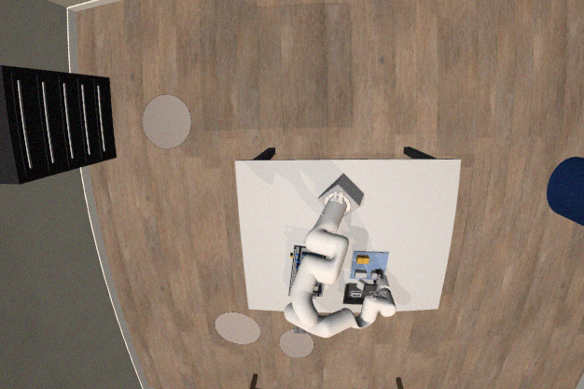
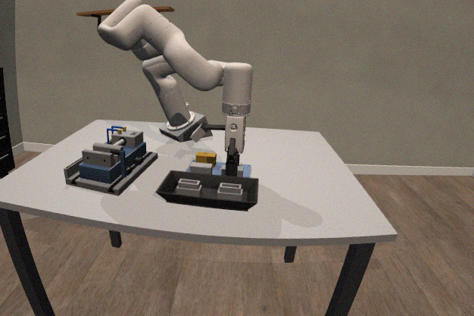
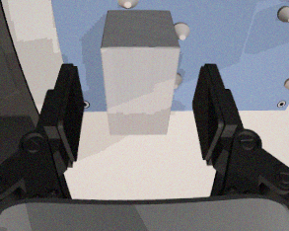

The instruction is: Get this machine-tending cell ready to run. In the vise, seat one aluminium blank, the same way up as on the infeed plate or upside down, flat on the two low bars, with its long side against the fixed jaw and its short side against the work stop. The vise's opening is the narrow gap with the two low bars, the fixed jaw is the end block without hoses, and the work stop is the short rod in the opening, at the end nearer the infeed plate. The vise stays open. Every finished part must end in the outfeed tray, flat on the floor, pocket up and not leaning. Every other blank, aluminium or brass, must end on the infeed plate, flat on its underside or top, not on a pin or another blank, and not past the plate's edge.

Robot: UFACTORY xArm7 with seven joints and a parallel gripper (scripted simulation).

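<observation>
My hand is 20 mm above the aluminium blank. Also, from my hand: brass blank: 90 mm to the right, 90 mm behind, 20 mm below.
</observation>
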